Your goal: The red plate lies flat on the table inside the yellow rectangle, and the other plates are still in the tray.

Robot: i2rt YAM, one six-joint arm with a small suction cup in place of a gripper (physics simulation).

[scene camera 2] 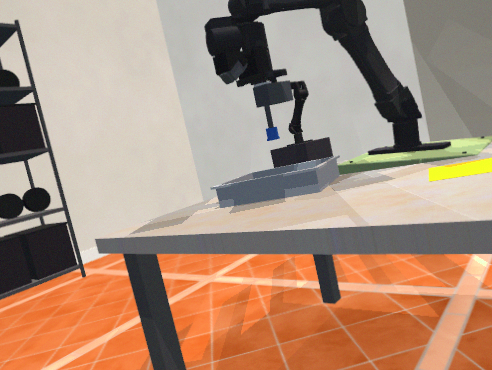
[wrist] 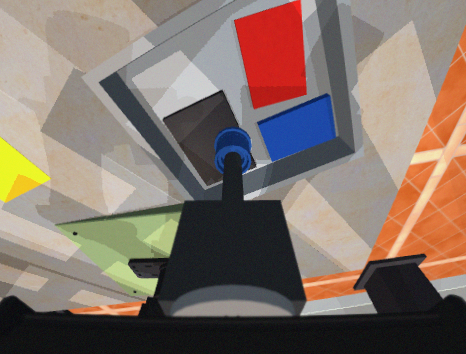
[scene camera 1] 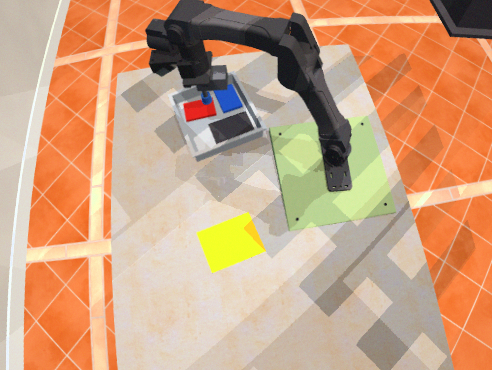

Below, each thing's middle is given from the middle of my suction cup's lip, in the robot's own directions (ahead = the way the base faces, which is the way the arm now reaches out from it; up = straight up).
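Scene:
Black plate (scene camera 1: 238, 124): 12 cm below my suction cup, 2 cm to the left of it and 6 cm behind it. Measured from my suction cup as well, the red plate (wrist: 272, 47) is 4 cm ahead, 6 cm to the right and 12 cm below, while the blue plate (wrist: 311, 123) is 9 cm to the right, 5 cm behind and 12 cm below. The grey tray (scene camera 2: 309, 177) sits 11 cm below my suction cup, 1 cm behind it and 2 cm to the right of it.

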